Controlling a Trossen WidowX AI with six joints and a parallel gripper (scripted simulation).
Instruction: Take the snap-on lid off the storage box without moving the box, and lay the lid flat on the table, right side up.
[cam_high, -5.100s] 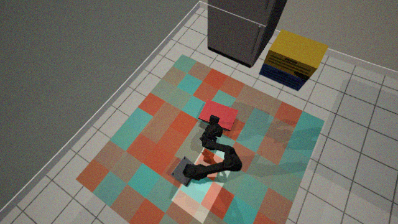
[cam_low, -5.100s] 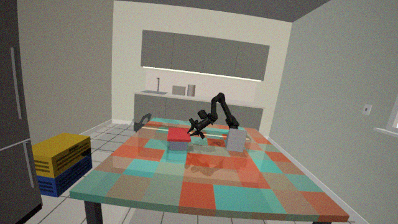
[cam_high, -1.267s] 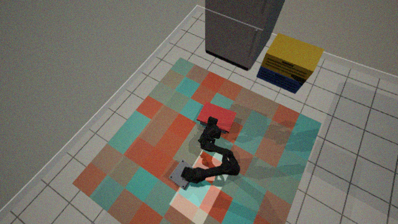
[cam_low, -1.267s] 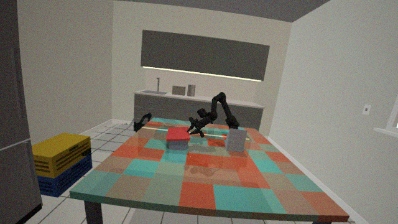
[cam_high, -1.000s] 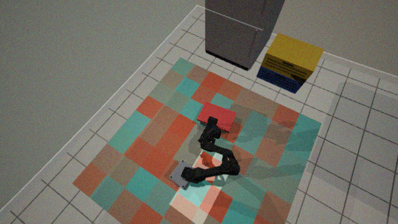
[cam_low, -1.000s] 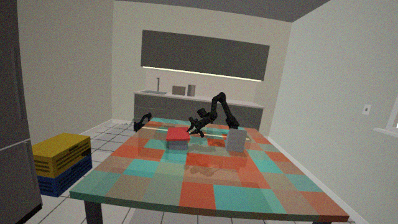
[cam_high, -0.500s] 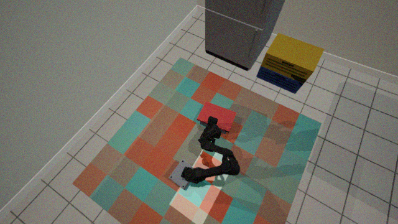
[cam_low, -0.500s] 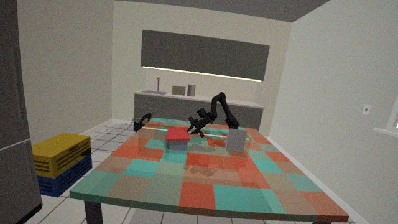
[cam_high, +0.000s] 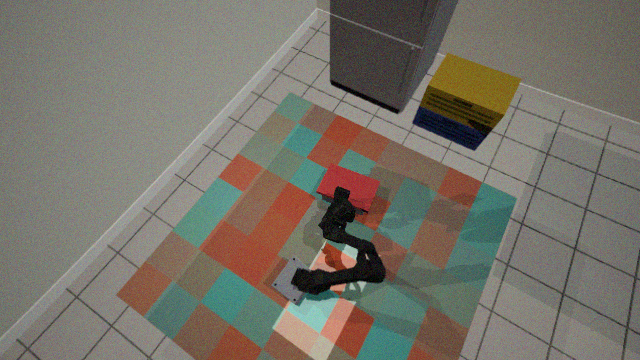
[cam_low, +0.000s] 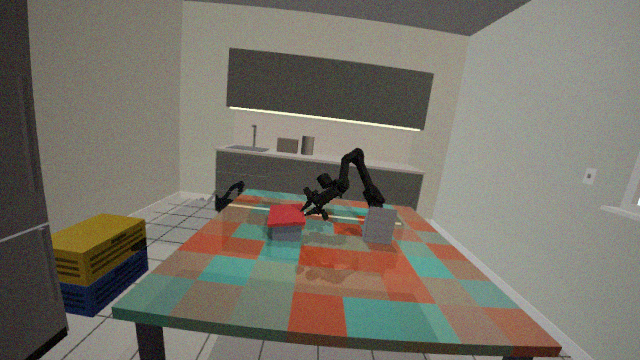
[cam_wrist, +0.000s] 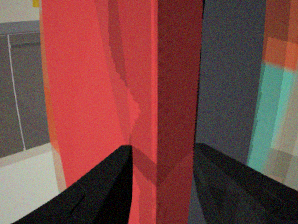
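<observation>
Now: the lid 8 cm ahead of my gripper tip and 1 cm below it. From my gripper tip the other things lie so: storage box 7 cm ahead, 6 cm below.
</observation>
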